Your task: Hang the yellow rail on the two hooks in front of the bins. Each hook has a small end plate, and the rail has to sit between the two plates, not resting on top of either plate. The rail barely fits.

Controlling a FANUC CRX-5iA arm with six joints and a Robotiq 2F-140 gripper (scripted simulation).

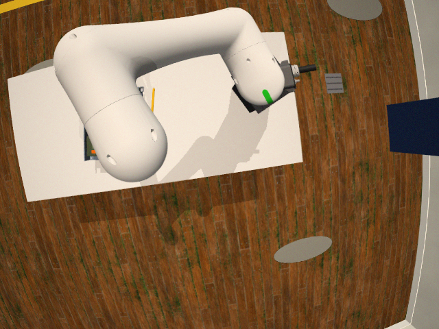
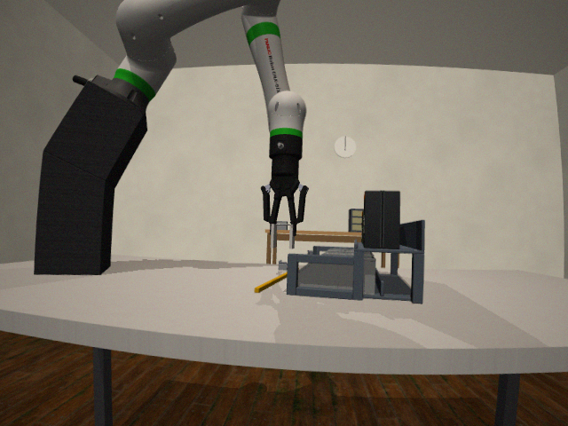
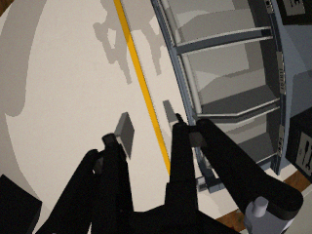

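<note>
My gripper is now 11 cm above the yellow rail. From my hand the other things lie so: black box 22 cm ahead, 17 cm to the right, 5 cm above.
</note>
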